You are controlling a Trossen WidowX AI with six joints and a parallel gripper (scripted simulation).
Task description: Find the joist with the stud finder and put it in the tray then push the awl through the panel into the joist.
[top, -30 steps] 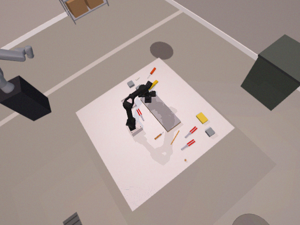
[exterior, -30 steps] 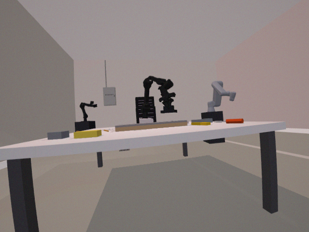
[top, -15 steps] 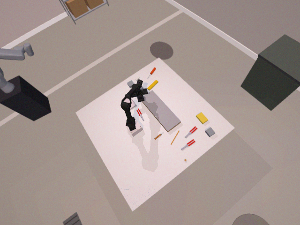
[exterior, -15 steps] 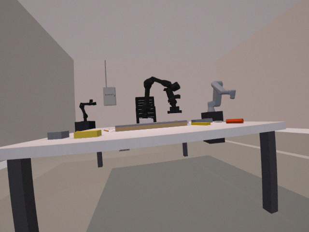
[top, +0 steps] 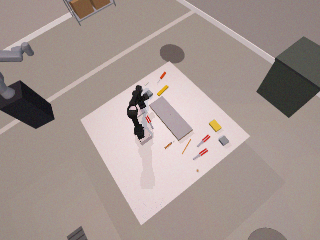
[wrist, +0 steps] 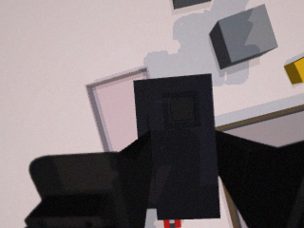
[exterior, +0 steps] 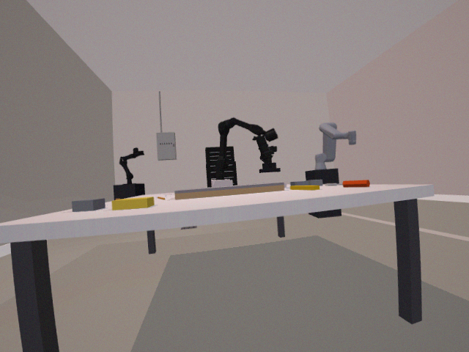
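Right now the pink tray is 70 mm behind my gripper tip, 10 mm to the left of it and 110 mm below it. Also, from my gripper tip: stud finder (10 mm to the left, 20 mm above); yellow bar (300 mm ahead, 80 mm to the left, 120 mm below); square light (20 mm to the left, 30 mm above).
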